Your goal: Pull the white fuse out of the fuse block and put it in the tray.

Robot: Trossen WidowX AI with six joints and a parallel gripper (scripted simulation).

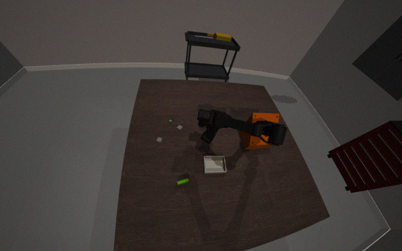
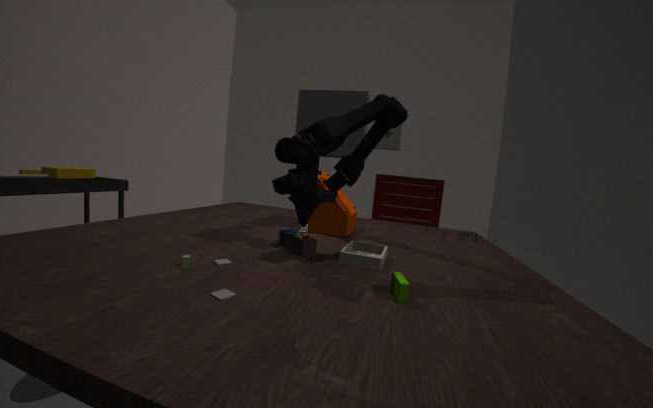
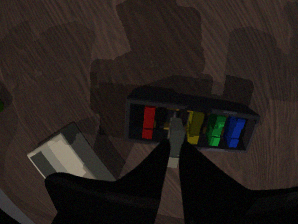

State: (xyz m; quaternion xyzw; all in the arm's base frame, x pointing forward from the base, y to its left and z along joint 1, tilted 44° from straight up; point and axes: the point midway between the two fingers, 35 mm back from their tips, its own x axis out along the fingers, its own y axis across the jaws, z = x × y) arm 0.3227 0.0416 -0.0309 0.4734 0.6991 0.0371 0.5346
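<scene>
Now: the yellow fuse 40 mm below my gripper tip, 20 mm to the right of it and 10 mm behind it. Also, from my gripper tip: red fuse (40 mm below, 20 mm to the left, 10 mm ahead); then green fuse (40 mm below, 30 mm to the right, 30 mm behind); then white fuse (10 mm below).
</scene>
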